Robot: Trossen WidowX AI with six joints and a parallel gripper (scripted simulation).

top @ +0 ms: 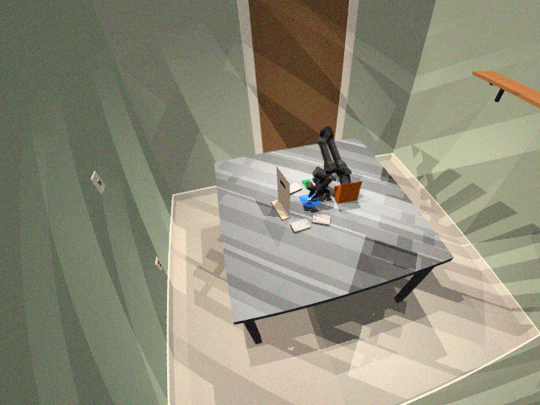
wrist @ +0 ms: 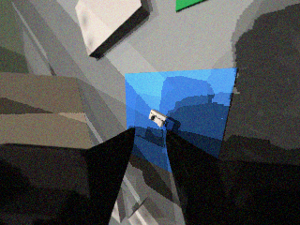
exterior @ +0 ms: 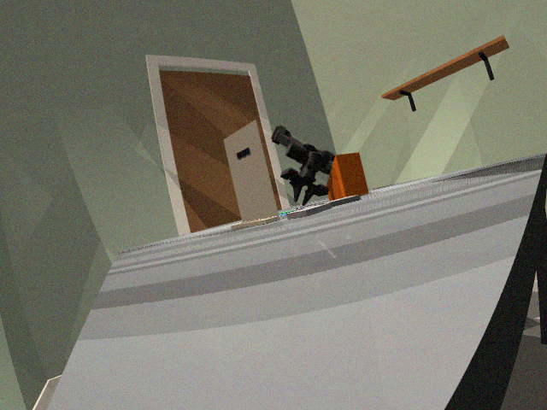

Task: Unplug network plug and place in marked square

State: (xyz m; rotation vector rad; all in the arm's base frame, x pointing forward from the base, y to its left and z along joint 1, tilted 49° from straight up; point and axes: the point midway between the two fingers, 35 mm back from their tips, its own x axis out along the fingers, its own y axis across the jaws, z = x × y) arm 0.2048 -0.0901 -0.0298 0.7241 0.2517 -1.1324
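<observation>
My gripper tip is 3 cm above the blue marked square. Round my gripper tip: green tile: 16 cm to the right, 5 cm behind, 3 cm below; beige panel: 20 cm ahead, 11 cm above, 1 cm to the left.
</observation>
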